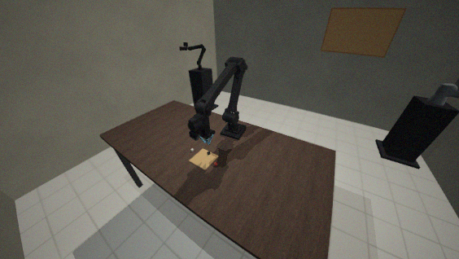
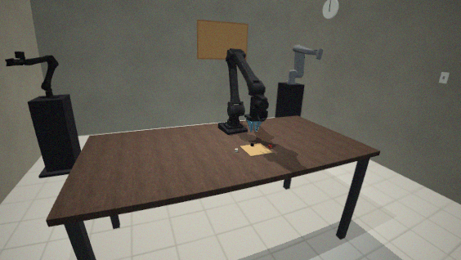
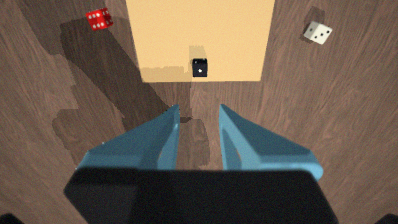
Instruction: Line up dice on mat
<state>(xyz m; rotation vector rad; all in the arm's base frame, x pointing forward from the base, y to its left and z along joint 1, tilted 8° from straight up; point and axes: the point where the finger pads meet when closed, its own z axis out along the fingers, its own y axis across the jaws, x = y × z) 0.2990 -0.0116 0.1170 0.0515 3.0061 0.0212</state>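
My hand is 30 mm short of the white die, 120 mm to the left of it and 100 mm above it. The rest, counted from my hand: black die: 90 mm below; then red die: 50 mm ahead, 100 mm to the left, 100 mm below; then tan mat: 50 mm ahead, 100 mm below.
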